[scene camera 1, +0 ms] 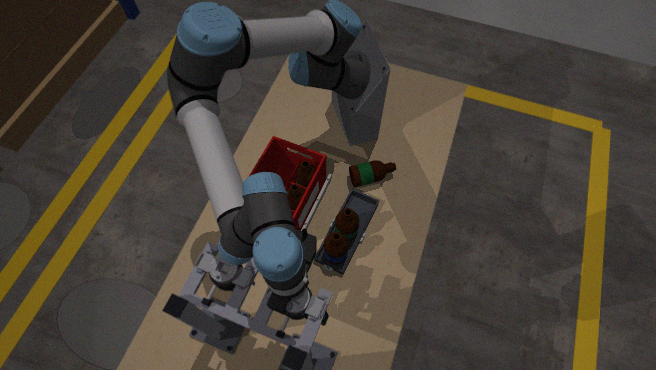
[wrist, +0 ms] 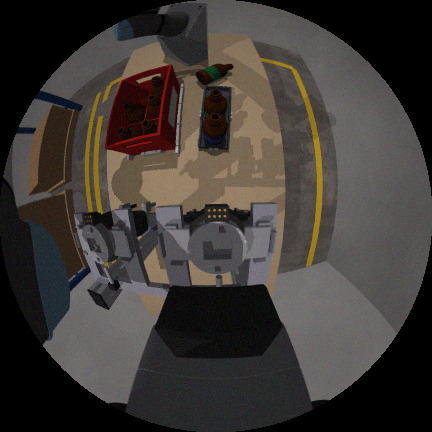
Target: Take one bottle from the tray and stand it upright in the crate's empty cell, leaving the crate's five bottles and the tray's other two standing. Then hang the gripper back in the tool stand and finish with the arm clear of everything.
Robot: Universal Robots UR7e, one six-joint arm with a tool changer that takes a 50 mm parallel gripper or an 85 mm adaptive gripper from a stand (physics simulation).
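Places are measured from the arm's base along level axes (x ahead, y left, z up), in millimetres.
Pixels of known places: arm's base at its link origin: (scene camera 1: 355, 75).
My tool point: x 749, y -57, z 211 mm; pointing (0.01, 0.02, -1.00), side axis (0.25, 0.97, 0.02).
For each thing: its top centre in the pictures, then the offset to it from my tool point. "pt": a spot on its surface instead.
- gripper's round coupling plate at a spot on its surface: (wrist: 217, 247) (scene camera 1: 295, 299) pt 4 mm ahead, 2 mm left, 114 mm down
- red crate at its top centre: (scene camera 1: 279, 180) (wrist: 135, 99) 375 mm back, 127 mm right, 287 mm down
- grey tray at its top centre: (scene camera 1: 347, 228) (wrist: 215, 111) 309 mm back, 93 mm left, 436 mm down
- blue-labelled bottle at its top centre: (wrist: 214, 116) (scene camera 1: 336, 236) 227 mm back, 66 mm left, 302 mm down
- second tool at its top centre: (wrist: 92, 242) (scene camera 1: 224, 266) 45 mm back, 170 mm right, 102 mm down
The gripper's round coupling plate (scene camera 1: 298, 302) (wrist: 217, 247) sits in the right bay of the tool stand (scene camera 1: 267, 325) (wrist: 170, 215), uncovered in the wrist view, with the arm's bare wrist close above. Its fingers are hidden. Several brown bottles (scene camera 1: 304, 172) (wrist: 156, 87) stand in the red crate (scene camera 1: 320, 167) (wrist: 126, 92); its cells are too dark to tell apart. The grey tray (scene camera 1: 367, 202) (wrist: 229, 120) holds two upright bottles, a green-labelled bottle (scene camera 1: 346, 220) (wrist: 215, 102) and a blue-labelled bottle (scene camera 1: 336, 243) (wrist: 215, 127). Another green-labelled bottle (scene camera 1: 367, 172) (wrist: 212, 73) lies on its side beyond the tray.
A second tool (scene camera 1: 225, 272) (wrist: 95, 242) hangs in the stand's left bay. The arm's grey pedestal (scene camera 1: 367, 120) (wrist: 187, 40) stands behind the crate and tray. Brown boxes (wrist: 50, 150) are at the left in the wrist view.
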